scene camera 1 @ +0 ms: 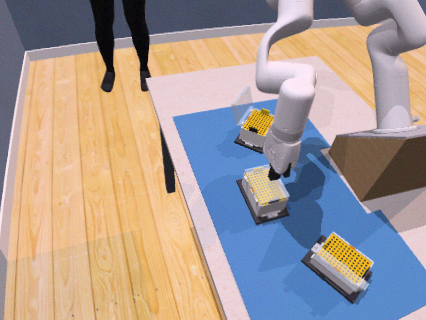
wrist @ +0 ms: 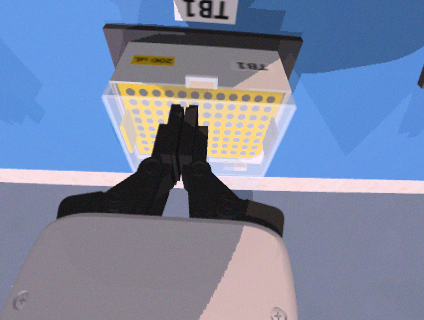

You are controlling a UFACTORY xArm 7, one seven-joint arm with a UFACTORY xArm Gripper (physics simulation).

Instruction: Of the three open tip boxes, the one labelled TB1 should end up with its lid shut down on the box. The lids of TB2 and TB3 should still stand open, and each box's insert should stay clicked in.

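Where they show: gripper, fingertip midpoint: (scene camera 1: 273,177) (wrist: 186,120); arm's base, link origin: (scene camera 1: 394,130).
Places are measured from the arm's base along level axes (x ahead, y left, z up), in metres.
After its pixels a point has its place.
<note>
The TB1 box (scene camera 1: 274,208) @[x 0.408, y 0.058, z -0.140 m] (wrist: 205,65) @[x 0.370, y 0.001, z -0.135 m] is a grey box with a yellow insert lying level inside. Its clear lid (scene camera 1: 272,186) @[x 0.403, y 0.015, z -0.094 m] (wrist: 274,132) @[x 0.395, y 0.050, z -0.094 m] lies over the insert, close to flat; whether its front edge is fully down on the rim I cannot tell. My gripper (scene camera 1: 279,174) @[x 0.386, y -0.011, z -0.094 m] (wrist: 186,120) @[x 0.386, y -0.011, z -0.094 m] is shut and empty. Its fingertips are over the lid in the wrist view; contact is unclear. One other box (scene camera 1: 254,135) @[x 0.349, y -0.209, z -0.122 m] has its clear lid (scene camera 1: 243,106) @[x 0.349, y -0.314, z -0.082 m] standing open. The third box (scene camera 1: 327,272) @[x 0.382, y 0.273, z -0.104 m] shows its yellow insert (scene camera 1: 345,257) @[x 0.316, y 0.255, z -0.114 m] seated; a clear lid seems to stand along its near-left side. Their labels are not readable.
The boxes sit on dark bases on a blue mat (scene camera 1: 210,165) @[x 0.516, y -0.167, z -0.171 m] (wrist: 45,145) @[x 0.512, y -0.217, z -0.171 m]. A white TB1 label (wrist: 206,10) @[x 0.346, y 0.000, z -0.169 m] lies beyond the TB1 base. The robot's brown pedestal (scene camera 1: 380,162) @[x 0.120, y 0.083, z -0.013 m] stands at the right. The table edge (scene camera 1: 202,240) @[x 0.622, y 0.072, z -0.174 m] runs along the left.
</note>
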